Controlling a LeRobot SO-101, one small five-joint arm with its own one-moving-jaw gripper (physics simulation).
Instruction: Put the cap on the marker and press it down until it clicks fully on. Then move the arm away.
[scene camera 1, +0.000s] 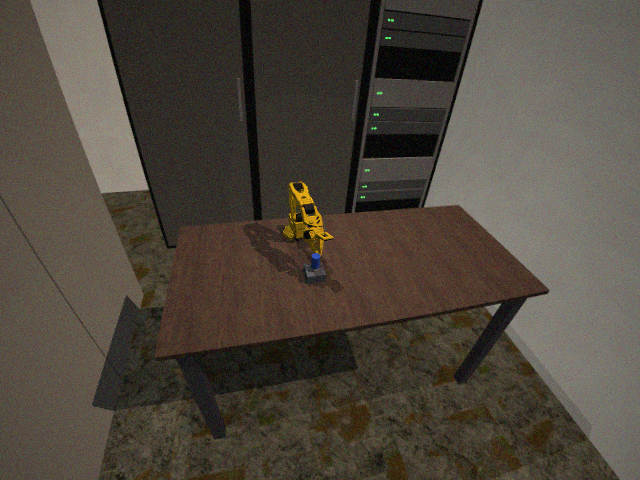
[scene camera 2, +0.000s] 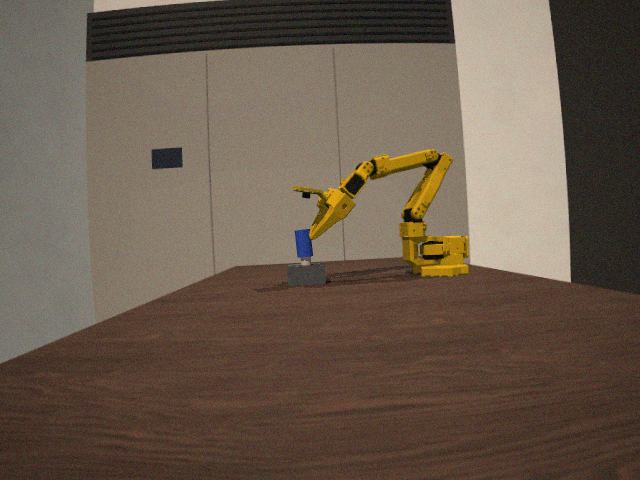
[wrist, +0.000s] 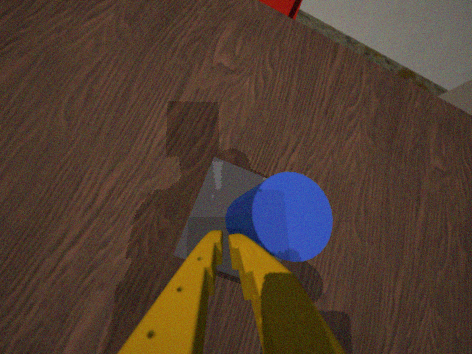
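Where they show: hand at its tool point: (scene camera 1: 319, 255) (scene camera 2: 312, 237) (wrist: 222, 242); arm's base at its link origin: (scene camera 1: 297, 236) (scene camera 2: 429, 273).
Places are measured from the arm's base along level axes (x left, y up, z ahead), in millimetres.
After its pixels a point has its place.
The blue cap (scene camera 1: 315, 260) {x 17, y 88, z 255 mm} (scene camera 2: 303, 243) {x 35, y 73, z 243 mm} (wrist: 295, 216) {x 20, y 98, z 243 mm} sits over the top of the marker, leaning slightly in scene camera 2. A short pale stretch of the marker (scene camera 2: 305, 261) {x 30, y 40, z 241 mm} shows below it. The marker stands in a grey block (scene camera 1: 314, 275) {x 13, y 33, z 270 mm} (scene camera 2: 306, 274) {x 54, y 19, z 240 mm} (wrist: 202, 210) {x 48, y 33, z 237 mm} on the table. My gripper (scene camera 1: 320, 253) (scene camera 2: 311, 237) (wrist: 226, 234) {x 38, y 84, z 227 mm} is shut and empty. Its tips are at the cap's upper side, on the side of the arm's base and slightly below the cap's top. I cannot tell whether they touch it. The jaws cover part of the block in the wrist view.
The wooden table (scene camera 1: 413, 258) {x 430, y 0, z 212 mm} (scene camera 2: 320, 372) {x 457, y 0, z 229 mm} (wrist: 90, 65) {x 180, y 0, z 318 mm} bears the block and the arm's base (scene camera 1: 291, 233) {x -23, y 17, z -1 mm} (scene camera 2: 444, 269) {x 53, y 13, z -10 mm}. Part of a red object (wrist: 282, 6) shows past the table's edge in the wrist view. Dark cabinets (scene camera 1: 305, 103) stand behind the table.
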